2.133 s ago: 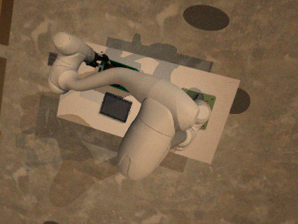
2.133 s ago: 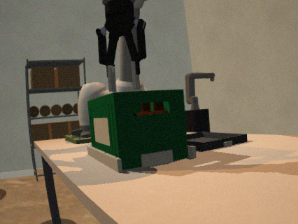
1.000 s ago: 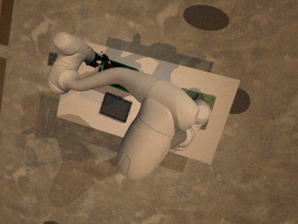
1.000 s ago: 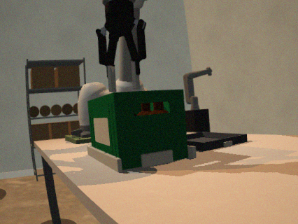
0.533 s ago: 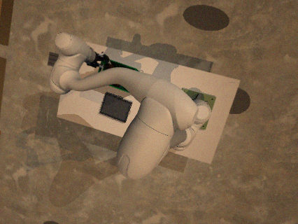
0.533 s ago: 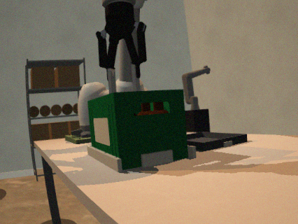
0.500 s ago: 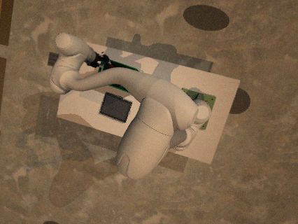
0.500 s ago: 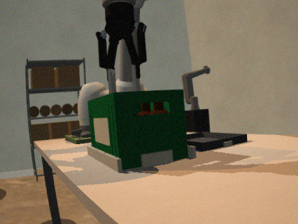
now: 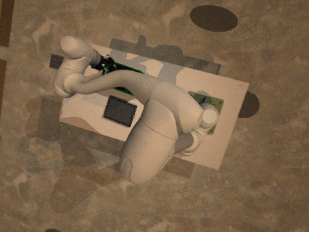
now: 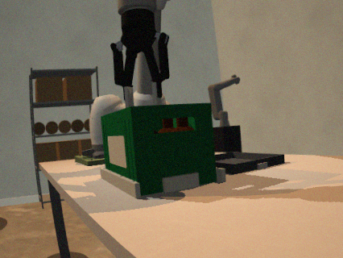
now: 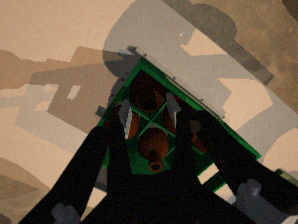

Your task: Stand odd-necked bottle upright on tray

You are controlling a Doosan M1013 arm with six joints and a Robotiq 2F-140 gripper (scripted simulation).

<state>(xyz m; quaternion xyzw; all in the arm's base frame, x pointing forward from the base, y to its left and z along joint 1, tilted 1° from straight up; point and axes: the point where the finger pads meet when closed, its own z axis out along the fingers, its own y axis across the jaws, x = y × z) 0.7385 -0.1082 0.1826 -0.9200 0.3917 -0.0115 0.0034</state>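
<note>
Right now my hand is 10 cm above the brown bottle, 9 cm past it and 1 cm to the right of it. Round my hand: green crate (11 cm below, 9 cm behind, 5 cm to the left); dark tray (32 cm to the left, 18 cm below, 11 cm behind).
</note>
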